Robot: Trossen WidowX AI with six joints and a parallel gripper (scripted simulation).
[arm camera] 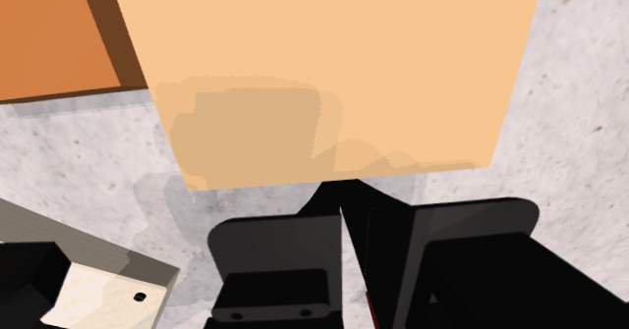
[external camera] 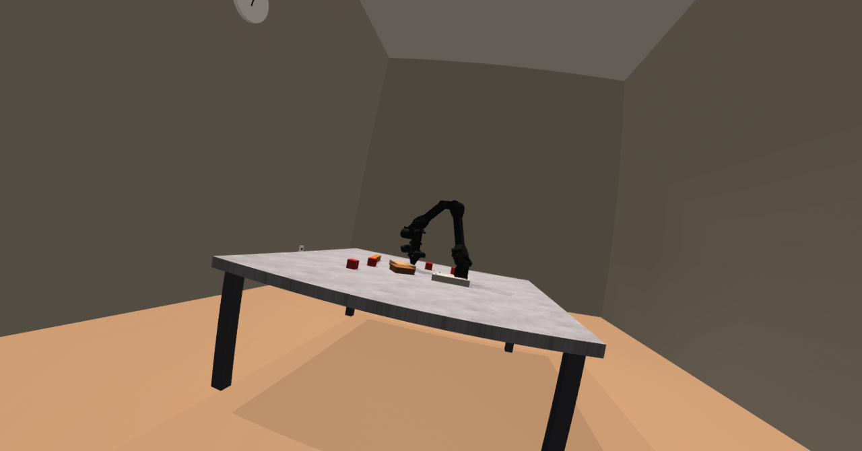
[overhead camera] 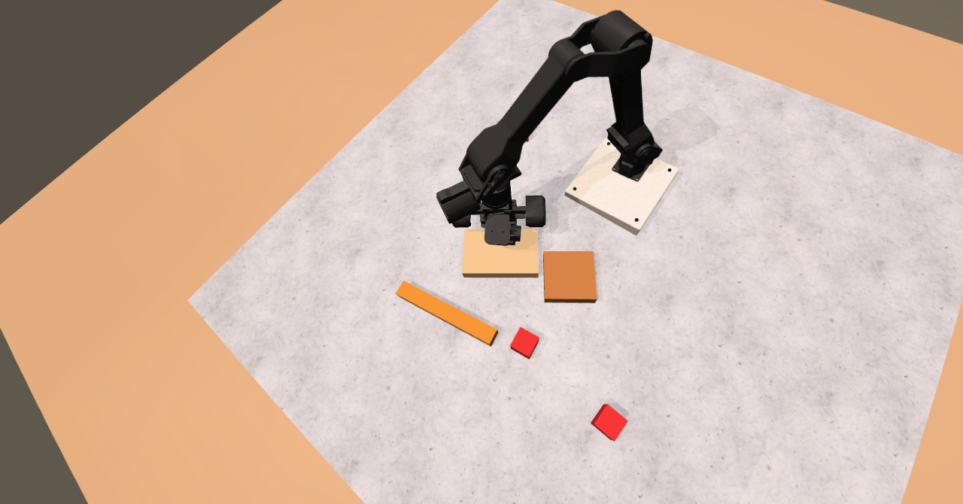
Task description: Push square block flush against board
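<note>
Now: the pale tan board 50 mm ahead of my gripper tip, 40 mm to the left of it and 10 mm above it. Also, from my gripper tip: orange square block: 180 mm to the left, 10 mm ahead, 10 mm above; orange bar: 220 mm ahead, 20 mm to the left, 10 mm above.
</note>
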